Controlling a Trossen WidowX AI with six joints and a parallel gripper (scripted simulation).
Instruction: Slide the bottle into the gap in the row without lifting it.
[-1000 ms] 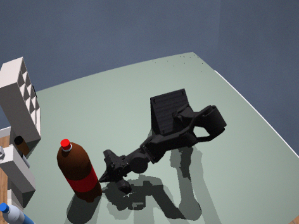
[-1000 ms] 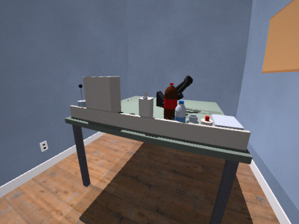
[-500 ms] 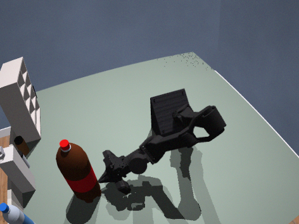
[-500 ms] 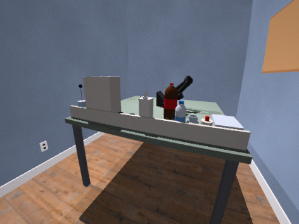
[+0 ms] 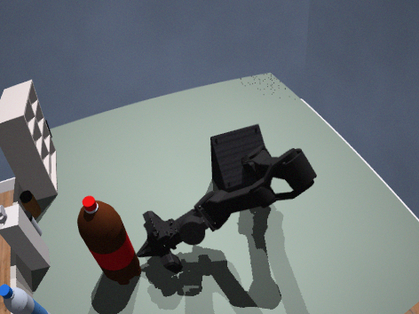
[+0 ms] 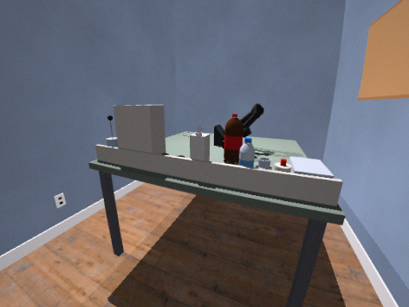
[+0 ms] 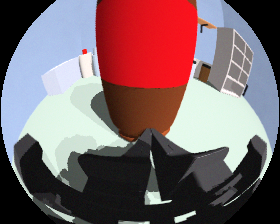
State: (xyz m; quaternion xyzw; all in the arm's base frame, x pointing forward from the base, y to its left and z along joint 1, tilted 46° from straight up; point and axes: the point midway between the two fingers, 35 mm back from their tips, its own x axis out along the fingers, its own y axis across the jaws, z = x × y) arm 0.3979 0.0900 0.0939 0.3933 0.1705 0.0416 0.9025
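Right now my hand is 9 cm below the brown cola bottle and 9 cm short of it. From my hand the other things lie so: grey jar (37 cm ahead, 17 cm to the left); low white rail (39 cm ahead, 19 cm to the right, 1 cm below); blue-capped bottle (37 cm ahead, 10 cm to the left, 5 cm above).
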